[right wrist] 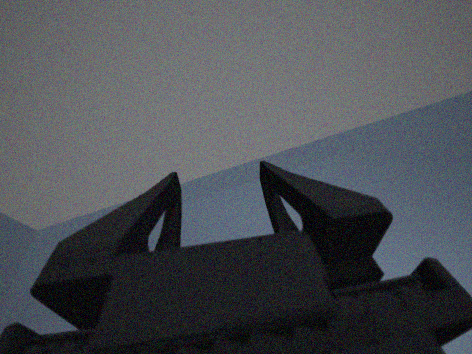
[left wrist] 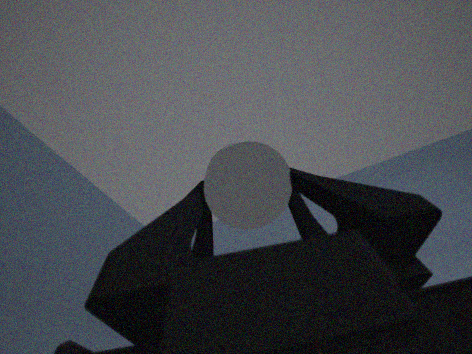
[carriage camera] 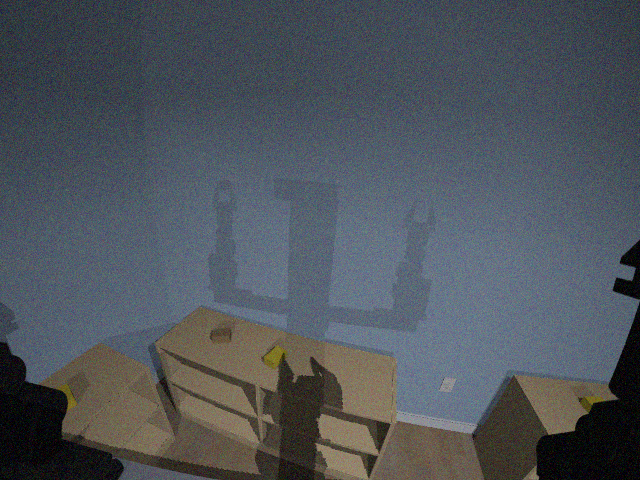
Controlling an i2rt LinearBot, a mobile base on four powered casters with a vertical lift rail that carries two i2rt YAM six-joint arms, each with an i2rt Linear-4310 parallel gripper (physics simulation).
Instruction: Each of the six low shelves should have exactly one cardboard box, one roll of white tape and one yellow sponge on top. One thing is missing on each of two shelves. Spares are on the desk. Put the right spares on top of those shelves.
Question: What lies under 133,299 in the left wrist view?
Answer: My left gripper.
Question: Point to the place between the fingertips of my right gripper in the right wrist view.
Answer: At 219,175
